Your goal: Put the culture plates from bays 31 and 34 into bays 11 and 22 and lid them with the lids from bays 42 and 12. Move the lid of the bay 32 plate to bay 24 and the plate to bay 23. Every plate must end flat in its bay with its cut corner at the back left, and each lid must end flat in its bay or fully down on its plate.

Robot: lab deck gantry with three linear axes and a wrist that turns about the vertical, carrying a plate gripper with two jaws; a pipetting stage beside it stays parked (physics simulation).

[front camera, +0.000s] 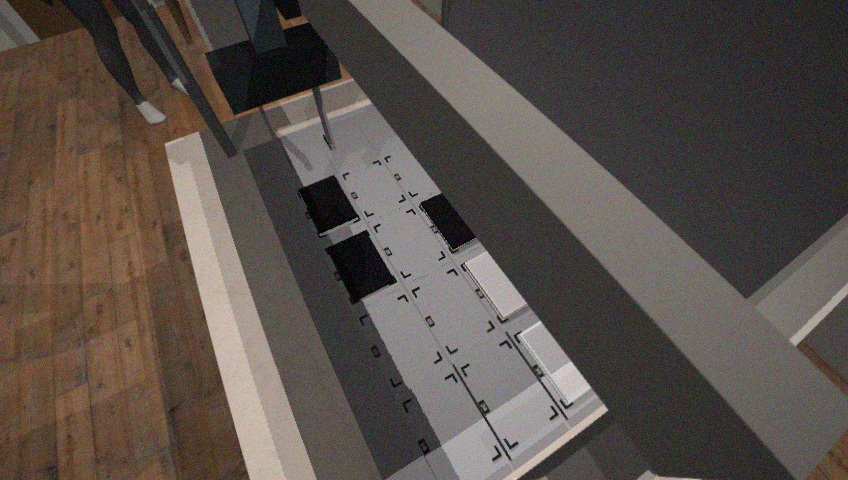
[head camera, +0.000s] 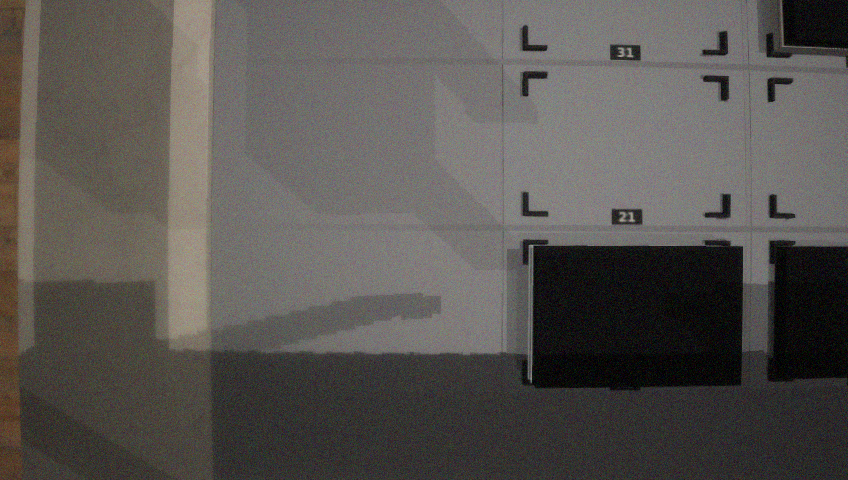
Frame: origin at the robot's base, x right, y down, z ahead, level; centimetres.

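Where they show: gripper, fingertip midpoint: (front camera: 308, 152); robot's base, link origin: (front camera: 299, 194) (head camera: 527, 378).
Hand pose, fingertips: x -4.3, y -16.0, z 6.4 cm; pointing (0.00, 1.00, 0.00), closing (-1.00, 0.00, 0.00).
Each offset is from my fingertips to the top centre of the thing. "spot": to the spot under its first point.
A plate under a black lid @(dy +14.3, dx +0.0, dz +0.0 cm) (front camera: 328, 205) (head camera: 636, 315) lies in bay 11; a pale edge shows below the lid. A black lid @(dy +15.2, dx +0.0, dz +16.4 cm) (front camera: 361, 265) (head camera: 812, 312) lies flat in bay 12. The bay 32 plate with its black lid @(dy +14.3, dx -21.4, dz +16.4 cm) (front camera: 447, 221) (head camera: 816, 23) is partly hidden by the beam in the front view. A pale plate or lid @(dy +14.5, dx -21.4, dz +32.8 cm) (front camera: 495, 285) lies in bay 33, and a clear plate @(dy +13.1, dx -21.4, dz +49.2 cm) (front camera: 556, 362) in bay 34. Bay 42 is hidden. My gripper (front camera: 307, 148) is open, its jaws wide apart, beyond the bay 11 end of the deck grid. It does not show in the head view.
The wide gantry beam (front camera: 535, 196) crosses the front view and hides the back of the deck. A dark slanted bar (front camera: 190, 89) stands left of the gripper. A pale rim @(spot: dy +17.0, dx -8.7, dz -28.9 cm) (head camera: 190, 178) runs along the deck's left side. Corner marks and number labels outline the bays.
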